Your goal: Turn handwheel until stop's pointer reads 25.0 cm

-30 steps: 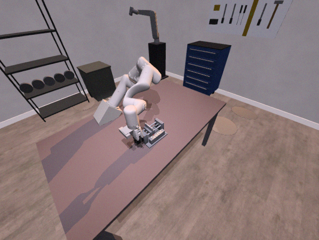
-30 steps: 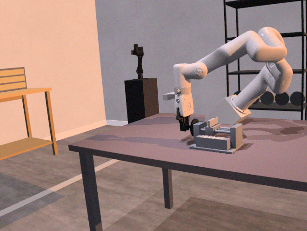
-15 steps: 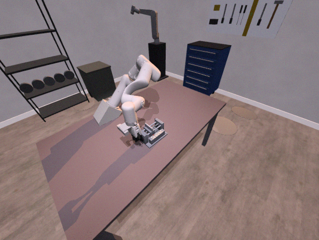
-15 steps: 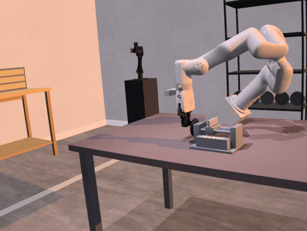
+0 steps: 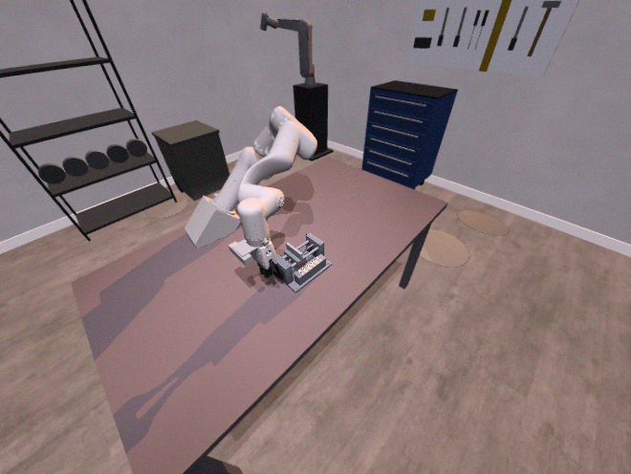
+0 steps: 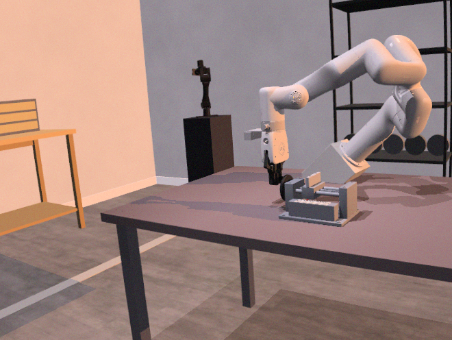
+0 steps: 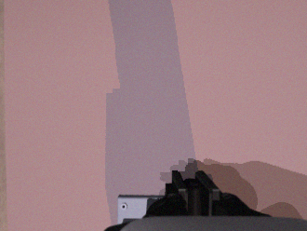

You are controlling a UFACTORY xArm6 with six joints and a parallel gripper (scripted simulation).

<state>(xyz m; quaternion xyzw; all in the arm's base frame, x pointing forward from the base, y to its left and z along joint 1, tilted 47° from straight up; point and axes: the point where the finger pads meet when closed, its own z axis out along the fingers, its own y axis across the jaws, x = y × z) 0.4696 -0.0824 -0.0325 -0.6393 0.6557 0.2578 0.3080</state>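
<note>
Now: hand 13 cm to the right of the sliding stop block, 1 cm short of it and 1 cm above it. From my hand the other things lie so: black handwheel: 2 cm to the left, 1 cm below.
</note>
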